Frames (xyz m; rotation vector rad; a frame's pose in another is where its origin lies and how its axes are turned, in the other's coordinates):
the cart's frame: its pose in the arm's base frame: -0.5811 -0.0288 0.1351 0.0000 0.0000 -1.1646
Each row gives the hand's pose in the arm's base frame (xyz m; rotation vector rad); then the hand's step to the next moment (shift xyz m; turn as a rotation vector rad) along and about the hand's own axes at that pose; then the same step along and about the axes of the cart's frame.
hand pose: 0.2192 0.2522 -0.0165 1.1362 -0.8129 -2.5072
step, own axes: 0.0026 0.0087 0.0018 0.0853 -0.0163 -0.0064
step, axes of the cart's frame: 0.0057 -0.0057 0.0045 0.0055 -0.0582 -0.0645
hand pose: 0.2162 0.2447 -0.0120 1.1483 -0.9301 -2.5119
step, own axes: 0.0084 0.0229 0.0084 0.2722 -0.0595 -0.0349
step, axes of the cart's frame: 0.0110 -0.0190 0.0136 0.0226 -0.1759 -0.2177
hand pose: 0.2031 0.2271 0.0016 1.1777 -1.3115 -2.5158
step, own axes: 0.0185 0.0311 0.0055 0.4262 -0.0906 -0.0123
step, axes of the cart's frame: 0.0113 -0.0321 0.0134 -0.0005 -0.2910 -0.3245
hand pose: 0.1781 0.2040 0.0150 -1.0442 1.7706 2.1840
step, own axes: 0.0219 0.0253 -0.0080 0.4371 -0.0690 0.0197
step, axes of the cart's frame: 0.0094 -0.0323 0.0070 -0.0310 -0.3134 -0.3115
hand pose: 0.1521 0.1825 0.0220 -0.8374 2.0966 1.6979
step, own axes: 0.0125 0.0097 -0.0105 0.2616 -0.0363 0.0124
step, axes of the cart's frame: 0.0052 -0.0180 0.0029 -0.0209 -0.1900 -0.1827
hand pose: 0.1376 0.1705 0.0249 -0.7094 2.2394 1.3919
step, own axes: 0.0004 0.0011 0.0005 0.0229 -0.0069 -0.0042
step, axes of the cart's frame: -0.0011 -0.0006 0.0003 0.0046 -0.0173 -0.0164
